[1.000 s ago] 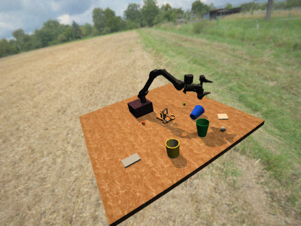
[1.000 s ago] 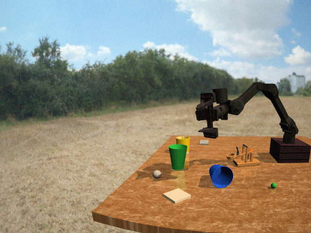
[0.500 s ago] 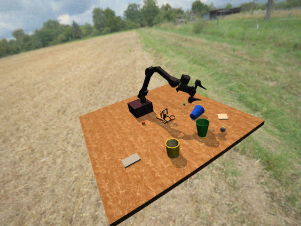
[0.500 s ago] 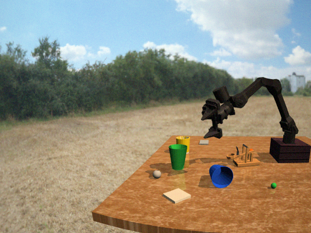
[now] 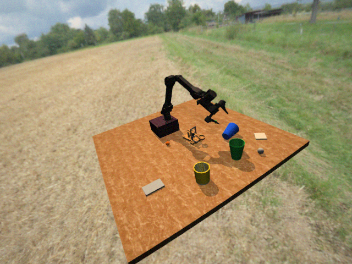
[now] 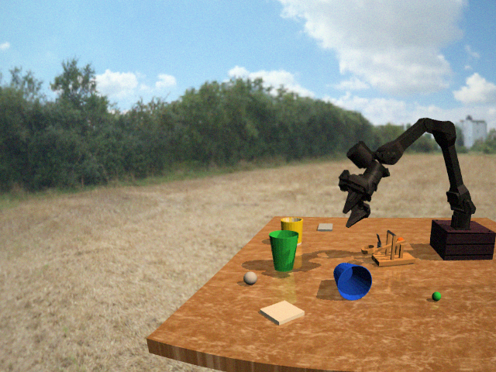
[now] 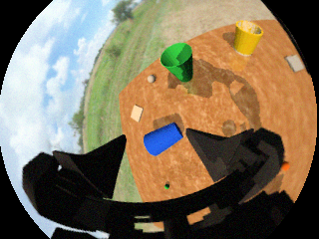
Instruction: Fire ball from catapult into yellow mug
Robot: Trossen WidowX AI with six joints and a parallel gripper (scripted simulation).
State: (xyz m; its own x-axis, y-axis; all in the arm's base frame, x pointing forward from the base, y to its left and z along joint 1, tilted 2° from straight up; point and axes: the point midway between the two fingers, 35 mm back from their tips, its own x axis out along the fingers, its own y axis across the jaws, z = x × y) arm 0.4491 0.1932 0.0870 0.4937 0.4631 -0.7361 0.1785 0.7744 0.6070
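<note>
My gripper tip is 16 cm to the left of the wooden catapult, 15 cm past it and 13 cm above it. From my gripper tip the other things lie so: grey ball (27 cm ahead, 16 cm below, 6 cm to the left); tan tile (22 cm to the left, 18 cm below, 15 cm ahead); green cup (19 cm ahead, 15 cm below, 8 cm to the right).
</note>
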